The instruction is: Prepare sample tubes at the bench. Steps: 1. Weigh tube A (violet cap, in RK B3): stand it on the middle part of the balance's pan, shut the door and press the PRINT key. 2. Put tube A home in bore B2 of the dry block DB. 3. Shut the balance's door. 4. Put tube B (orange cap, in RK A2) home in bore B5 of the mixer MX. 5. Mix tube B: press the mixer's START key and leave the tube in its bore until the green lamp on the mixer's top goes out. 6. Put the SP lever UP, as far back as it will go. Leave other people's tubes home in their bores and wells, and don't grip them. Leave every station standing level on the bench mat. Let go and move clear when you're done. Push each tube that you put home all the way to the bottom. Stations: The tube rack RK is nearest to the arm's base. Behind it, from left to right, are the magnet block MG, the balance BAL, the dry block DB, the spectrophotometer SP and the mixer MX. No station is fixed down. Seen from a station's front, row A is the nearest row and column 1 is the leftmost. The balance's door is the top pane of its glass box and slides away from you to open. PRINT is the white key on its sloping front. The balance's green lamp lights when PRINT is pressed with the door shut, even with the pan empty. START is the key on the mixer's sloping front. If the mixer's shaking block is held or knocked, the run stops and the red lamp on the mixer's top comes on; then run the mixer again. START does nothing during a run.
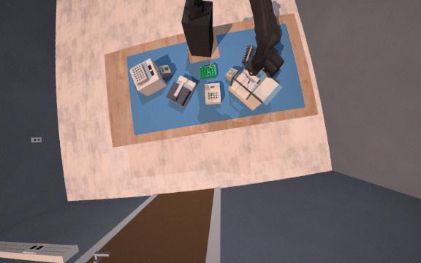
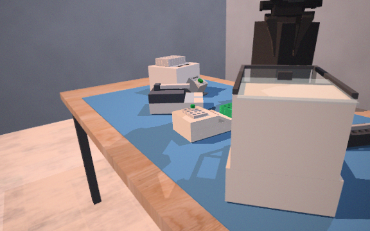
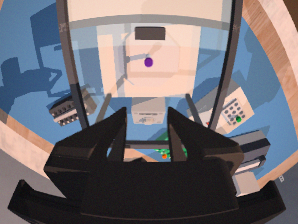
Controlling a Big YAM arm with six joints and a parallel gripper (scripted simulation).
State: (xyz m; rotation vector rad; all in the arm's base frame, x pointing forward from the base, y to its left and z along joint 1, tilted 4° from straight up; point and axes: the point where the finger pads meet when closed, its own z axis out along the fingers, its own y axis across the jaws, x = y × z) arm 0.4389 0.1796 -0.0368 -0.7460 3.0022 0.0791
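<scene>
Now: the balance door 8 cm ahead of my hand, 4 cm to the left of it and 4 cm below it. The rest, counted from my hand: dry block (4 cm behind, 24 cm to the right, 22 cm below); blue-capped tube (21 cm behind, 21 cm to the right, 22 cm below); magnet block (23 cm behind, 12 cm to the left, 23 cm below).
</scene>
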